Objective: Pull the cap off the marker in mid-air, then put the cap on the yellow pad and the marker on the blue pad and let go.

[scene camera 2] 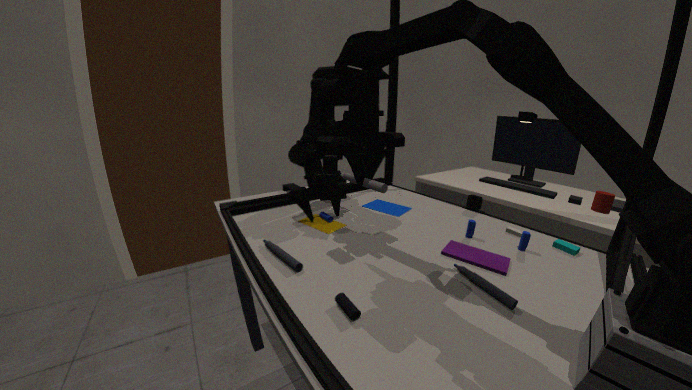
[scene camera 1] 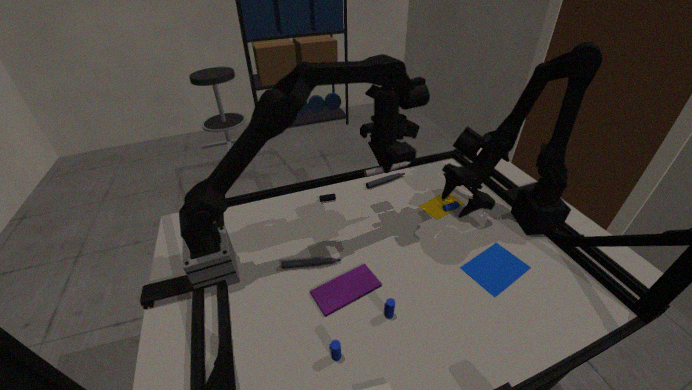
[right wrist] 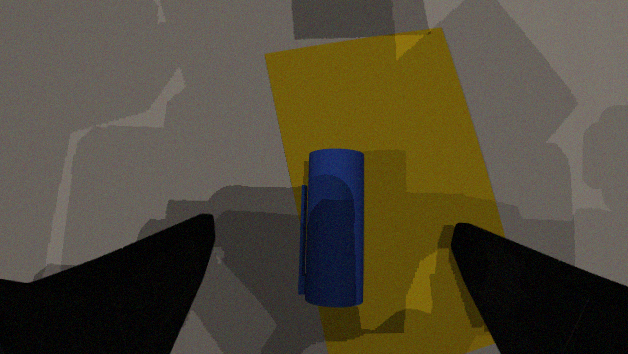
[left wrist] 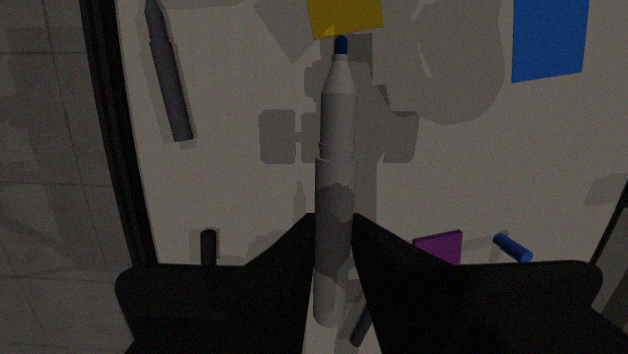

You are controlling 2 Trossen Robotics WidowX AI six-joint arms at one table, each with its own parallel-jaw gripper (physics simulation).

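Places are measured from the left arm's base along level axes (x left, y ahead, z down), in millimetres.
Where they show: left gripper, fingertip midpoint: (scene camera 2: pixel 363 184) (scene camera 1: pixel 385 170) (left wrist: pixel 332 221); right gripper, fingertip midpoint: (scene camera 2: pixel 325 218) (scene camera 1: pixel 450 207) (right wrist: pixel 335 231); left arm's base, link origin: (scene camera 2: pixel 663 327) (scene camera 1: pixel 205 245); right arm's base, link origin: (scene camera 1: pixel 544 198).
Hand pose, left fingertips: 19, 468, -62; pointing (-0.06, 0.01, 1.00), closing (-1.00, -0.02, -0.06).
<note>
Things, the pixels of their centre, and the offset from my left fingertips, as dx, dy, dz.
- blue cap, body centre: (right wrist: pixel 332 225) (scene camera 2: pixel 326 216) (scene camera 1: pixel 451 206) -54, +207, +152
- yellow pad, body centre: (right wrist: pixel 396 190) (scene camera 2: pixel 321 223) (scene camera 1: pixel 441 205) -28, +195, +161
- white marker, body centre: (left wrist: pixel 334 204) (scene camera 2: pixel 359 180) (scene camera 1: pixel 389 167) +0, +12, -6
- blue pad, body centre: (left wrist: pixel 552 11) (scene camera 1: pixel 495 267) (scene camera 2: pixel 386 207) -285, +168, +161
- black cylinder, body centre: (left wrist: pixel 208 248) (scene camera 2: pixel 347 306) (scene camera 1: pixel 327 197) +138, -117, +151
- purple block, body centre: (left wrist: pixel 435 276) (scene camera 1: pixel 346 288) (scene camera 2: pixel 475 256) -188, -193, +157
- teal block, body centre: (scene camera 2: pixel 566 246) -421, -372, +154
The blue cap (scene camera 1: pixel 450 206) (scene camera 2: pixel 326 217) (right wrist: pixel 335 240) lies on its side on the yellow pad (scene camera 1: pixel 431 210) (scene camera 2: pixel 328 229) (left wrist: pixel 350 15) (right wrist: pixel 370 100), near the pad's left edge in the right wrist view. My right gripper (scene camera 1: pixel 452 206) (scene camera 2: pixel 325 218) (right wrist: pixel 335 231) is open, its fingers apart on both sides of the cap without touching it. My left gripper (scene camera 1: pixel 387 167) (scene camera 2: pixel 364 181) (left wrist: pixel 332 221) is shut on the white marker (scene camera 1: pixel 374 171) (scene camera 2: pixel 375 185) (left wrist: pixel 337 125), holding it above the table with its blue tip bare. The blue pad (scene camera 1: pixel 495 270) (scene camera 2: pixel 387 207) (left wrist: pixel 550 40) lies flat, apart from both grippers.
Two grey markers (scene camera 1: pixel 385 181) (scene camera 1: pixel 307 263) and a black cylinder (scene camera 1: pixel 327 198) (scene camera 2: pixel 347 306) lie on the table. A purple block (scene camera 1: pixel 346 290) (scene camera 2: pixel 476 257) lies near two upright blue cylinders (scene camera 1: pixel 389 308) (scene camera 1: pixel 335 350). A teal block (scene camera 2: pixel 566 247) shows in scene camera 2.
</note>
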